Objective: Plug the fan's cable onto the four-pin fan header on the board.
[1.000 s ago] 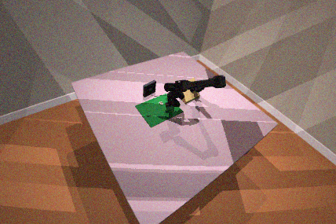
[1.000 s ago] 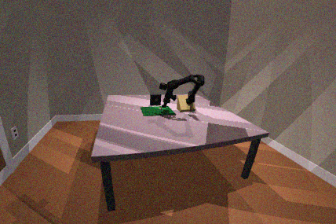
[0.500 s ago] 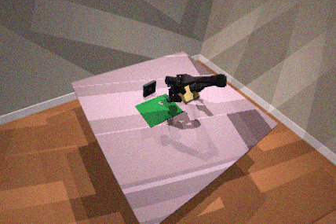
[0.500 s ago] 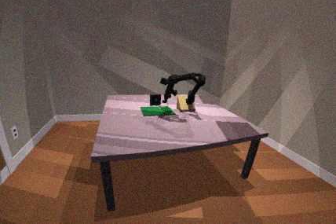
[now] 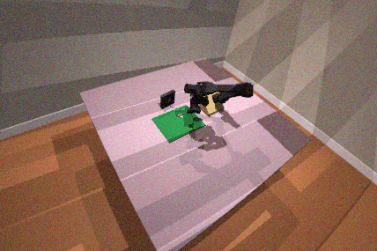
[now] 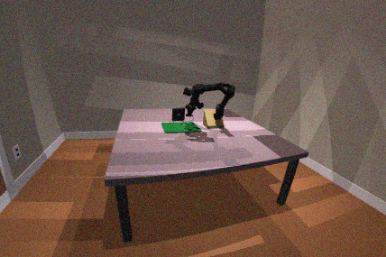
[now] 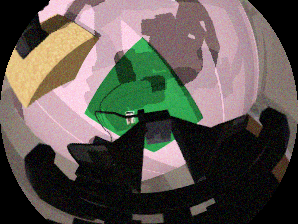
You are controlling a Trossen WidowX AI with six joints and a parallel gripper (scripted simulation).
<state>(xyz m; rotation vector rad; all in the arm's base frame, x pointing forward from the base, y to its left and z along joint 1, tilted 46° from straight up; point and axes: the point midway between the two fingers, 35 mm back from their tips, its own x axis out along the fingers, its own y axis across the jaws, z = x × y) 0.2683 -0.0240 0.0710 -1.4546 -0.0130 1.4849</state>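
The four-pin header is 10 mm ahead of my gripper tip, 80 mm to the right of it and 110 mm below it. From my gripper tip the other things lie so: dark plug: 10 mm ahead, 10 mm to the right; green board: 60 mm ahead, 50 mm to the right, 130 mm below; black fan: 20 mm ahead, 220 mm to the right, 50 mm below.
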